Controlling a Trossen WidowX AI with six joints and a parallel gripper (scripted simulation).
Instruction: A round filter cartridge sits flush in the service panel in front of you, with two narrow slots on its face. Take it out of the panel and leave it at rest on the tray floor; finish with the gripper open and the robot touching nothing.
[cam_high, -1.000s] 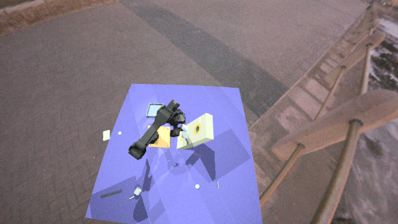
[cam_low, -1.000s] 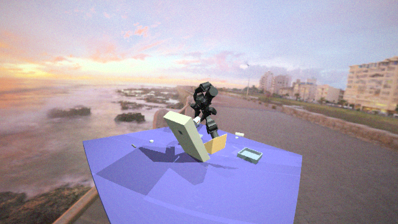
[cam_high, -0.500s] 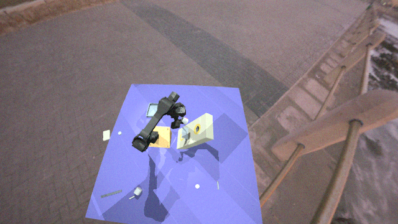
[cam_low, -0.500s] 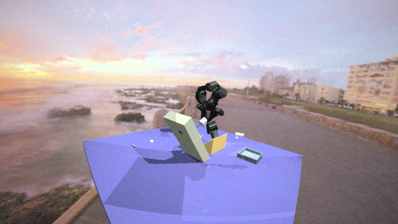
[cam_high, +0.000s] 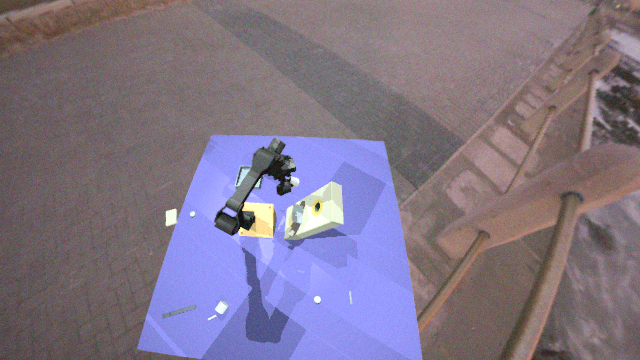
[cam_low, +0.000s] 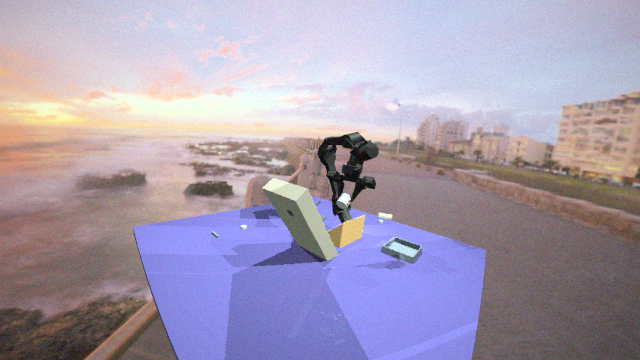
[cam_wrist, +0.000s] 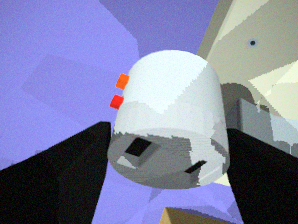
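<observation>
The light-blue tray is 290 mm behind my gripper tip, 250 mm below it and 170 mm to the left of it. Also, from my gripper tip: service panel 120 mm to the right, 110 mm below, 90 mm ahead; round filter cartridge right at my gripper tip; thin stick 490 mm to the right, 280 mm ahead, 250 mm below.
</observation>
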